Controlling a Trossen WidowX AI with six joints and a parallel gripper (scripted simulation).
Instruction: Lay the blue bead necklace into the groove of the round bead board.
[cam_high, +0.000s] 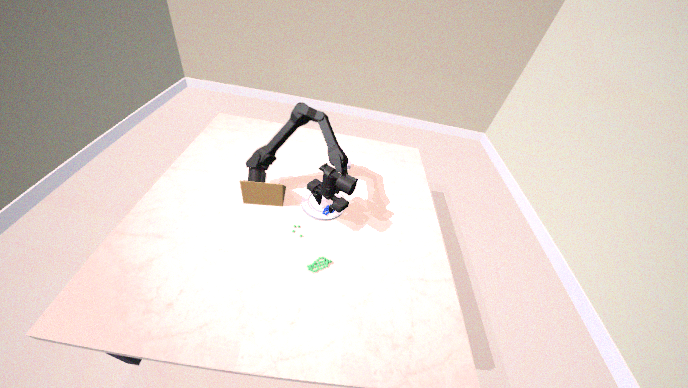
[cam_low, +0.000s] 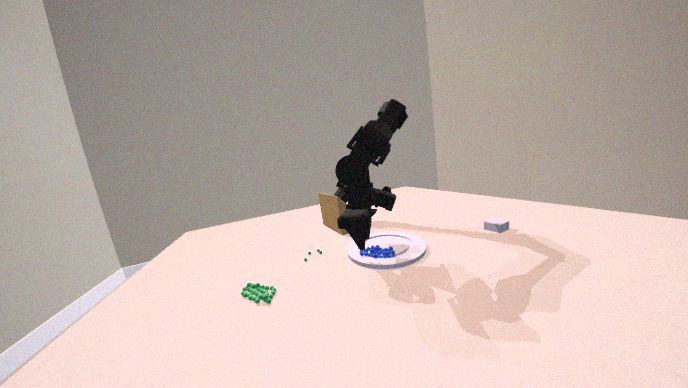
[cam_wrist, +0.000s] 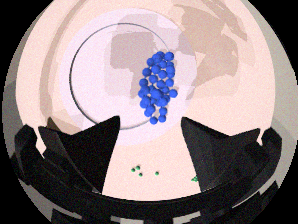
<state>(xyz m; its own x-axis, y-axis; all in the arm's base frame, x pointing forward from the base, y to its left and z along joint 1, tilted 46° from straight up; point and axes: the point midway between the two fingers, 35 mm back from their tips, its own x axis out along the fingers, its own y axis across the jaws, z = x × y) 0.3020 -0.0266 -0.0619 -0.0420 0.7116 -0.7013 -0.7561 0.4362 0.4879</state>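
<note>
Right now my gripper tip is 60 mm to the right of the round white bead board, 30 mm above it and 10 mm past it. From my gripper tip the other things lie so: small grey block 360 mm to the left, 100 mm ahead, 20 mm below.
</note>
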